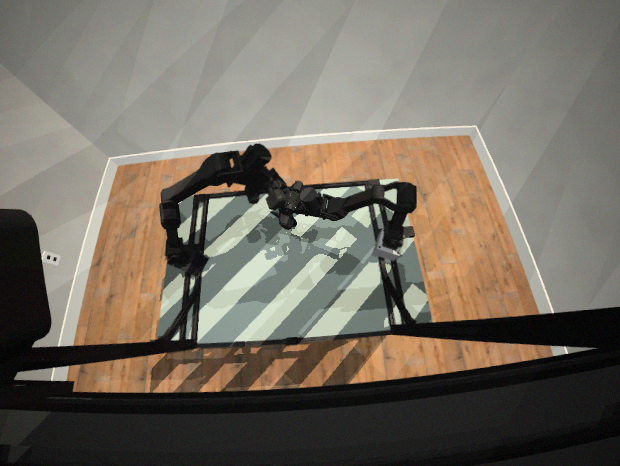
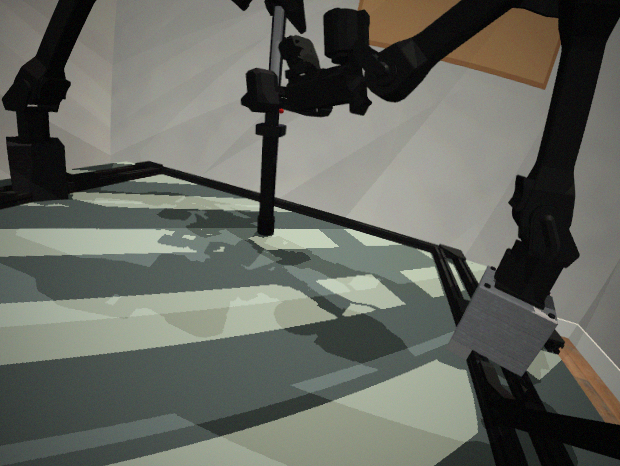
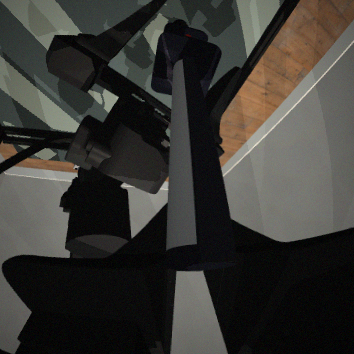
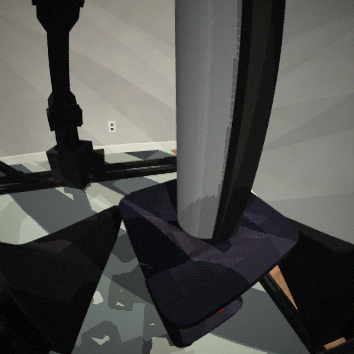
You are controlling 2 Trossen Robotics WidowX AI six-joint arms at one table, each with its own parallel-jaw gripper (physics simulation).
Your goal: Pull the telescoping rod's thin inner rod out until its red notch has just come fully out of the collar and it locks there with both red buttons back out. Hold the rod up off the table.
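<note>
The telescoping rod hangs upright over the back of the table. Its grey thin inner rod runs down into the dark collar. The black outer tube hangs below the collar. Its lower end is close to the table top; I cannot tell whether it touches. One red button shows on the collar. My left gripper is shut on the top of the inner rod. My right gripper is open, its fingers either side of the collar.
The striped grey-green table top has a black frame around it. A grey box sits at the right arm's base. Wooden floor surrounds the table.
</note>
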